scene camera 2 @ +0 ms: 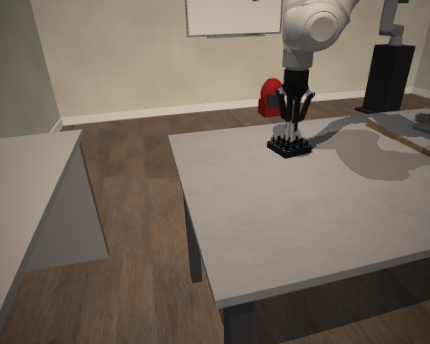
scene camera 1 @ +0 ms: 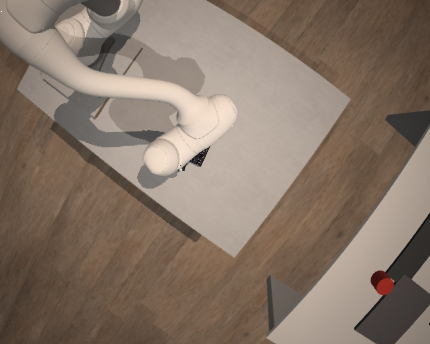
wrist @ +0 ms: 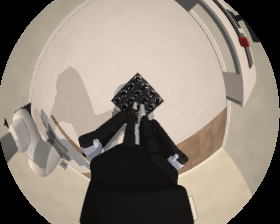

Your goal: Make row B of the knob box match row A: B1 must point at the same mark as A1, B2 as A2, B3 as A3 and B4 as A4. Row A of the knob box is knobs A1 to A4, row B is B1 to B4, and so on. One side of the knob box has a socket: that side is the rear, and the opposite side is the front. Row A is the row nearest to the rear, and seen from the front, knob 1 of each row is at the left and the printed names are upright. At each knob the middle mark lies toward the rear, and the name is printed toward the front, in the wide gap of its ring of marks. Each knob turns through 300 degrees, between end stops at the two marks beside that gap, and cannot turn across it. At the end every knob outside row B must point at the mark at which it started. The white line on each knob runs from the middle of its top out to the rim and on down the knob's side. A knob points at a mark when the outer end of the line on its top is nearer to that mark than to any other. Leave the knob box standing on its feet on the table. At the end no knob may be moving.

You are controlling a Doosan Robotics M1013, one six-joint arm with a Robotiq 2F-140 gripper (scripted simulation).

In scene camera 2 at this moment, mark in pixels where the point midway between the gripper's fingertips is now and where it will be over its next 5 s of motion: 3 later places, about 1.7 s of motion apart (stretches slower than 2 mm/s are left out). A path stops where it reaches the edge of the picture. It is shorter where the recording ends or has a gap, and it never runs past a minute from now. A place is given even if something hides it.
My gripper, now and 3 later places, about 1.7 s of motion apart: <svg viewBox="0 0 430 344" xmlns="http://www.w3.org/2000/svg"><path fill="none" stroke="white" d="M290 139L302 128L300 140L301 139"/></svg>
